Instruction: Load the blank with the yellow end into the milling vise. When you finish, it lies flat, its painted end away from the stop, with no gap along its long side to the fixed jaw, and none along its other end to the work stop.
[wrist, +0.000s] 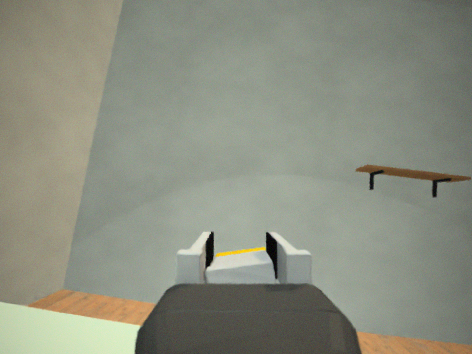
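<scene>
The blank with the yellow end (240, 267) is between the fingers of my gripper (239, 247) in the wrist view. A grey face of it shows, with a thin yellow strip along its far edge. That edge runs slightly slanted, higher on the right. My gripper is shut on the blank, with a dark pad at each side of it. The rest of the blank is hidden behind the gripper's dark body. The milling vise, its fixed jaw and the work stop do not show in this view.
A pale green table top (65, 330) shows at the lower left, with wooden floor (95, 306) beyond it. A grey wall (240, 100) rises behind, and a beige wall (45, 125) stands at the left. A brown wall shelf (412, 173) on black brackets is at the right.
</scene>
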